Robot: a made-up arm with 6 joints.
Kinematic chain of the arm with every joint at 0, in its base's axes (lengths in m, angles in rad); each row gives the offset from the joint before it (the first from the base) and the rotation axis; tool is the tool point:
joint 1: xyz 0 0 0.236 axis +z
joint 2: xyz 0 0.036 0 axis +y
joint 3: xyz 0 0 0.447 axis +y
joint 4: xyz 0 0 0.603 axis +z
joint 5: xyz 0 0 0 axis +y
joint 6: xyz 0 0 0.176 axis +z
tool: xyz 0 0 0
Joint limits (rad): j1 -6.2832..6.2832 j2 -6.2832..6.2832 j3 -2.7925..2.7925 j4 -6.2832..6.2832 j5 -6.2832..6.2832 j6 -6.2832..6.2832
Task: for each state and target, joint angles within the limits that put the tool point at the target. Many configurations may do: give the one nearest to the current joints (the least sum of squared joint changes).
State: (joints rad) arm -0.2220 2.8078 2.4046 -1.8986 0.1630 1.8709
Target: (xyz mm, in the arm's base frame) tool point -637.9 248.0 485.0
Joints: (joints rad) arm -0.3433 3.6831 1.9852 -1.9097 0.1036 1.8709
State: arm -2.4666 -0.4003 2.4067 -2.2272 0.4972 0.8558
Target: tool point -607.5 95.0 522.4
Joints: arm -3.2220 -0.2783 2.1191 -2.1883 0.6072 0.8558
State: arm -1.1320 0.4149 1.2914 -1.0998 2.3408 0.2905
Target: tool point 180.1 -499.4 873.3
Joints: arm -1.0536 0.1547 0.9049 -1.1834 2.2541 0.2905
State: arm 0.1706 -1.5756 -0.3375 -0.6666 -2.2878 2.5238
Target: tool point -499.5 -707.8 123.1
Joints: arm 1.0605 -1.3812 -0.4433 -0.5688 -2.5334 2.5238
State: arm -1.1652 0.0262 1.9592 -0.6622 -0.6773 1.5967
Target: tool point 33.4 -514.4 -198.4
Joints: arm -1.6608 0.8130 2.1663 -0.6087 -0.4470 1.5967
